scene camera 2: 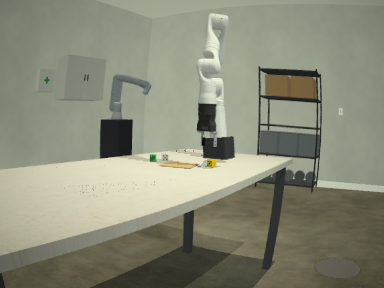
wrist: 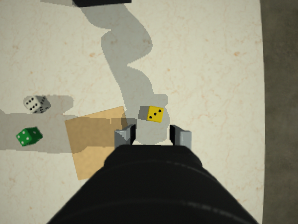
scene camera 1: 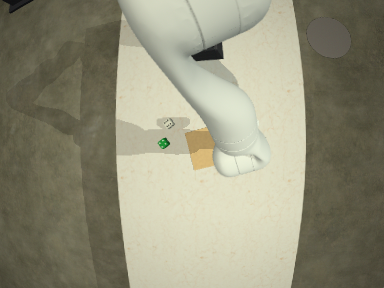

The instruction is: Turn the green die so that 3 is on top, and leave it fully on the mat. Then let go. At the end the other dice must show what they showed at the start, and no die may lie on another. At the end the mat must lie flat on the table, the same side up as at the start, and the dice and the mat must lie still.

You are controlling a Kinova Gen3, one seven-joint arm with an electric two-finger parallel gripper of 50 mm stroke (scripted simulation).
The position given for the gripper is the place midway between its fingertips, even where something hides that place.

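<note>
You've got the gripper in the wrist view (wrist: 152, 131). And there's a tan mat (scene camera 1: 200, 143), which you'd also see in the wrist view (wrist: 91, 137).
</note>
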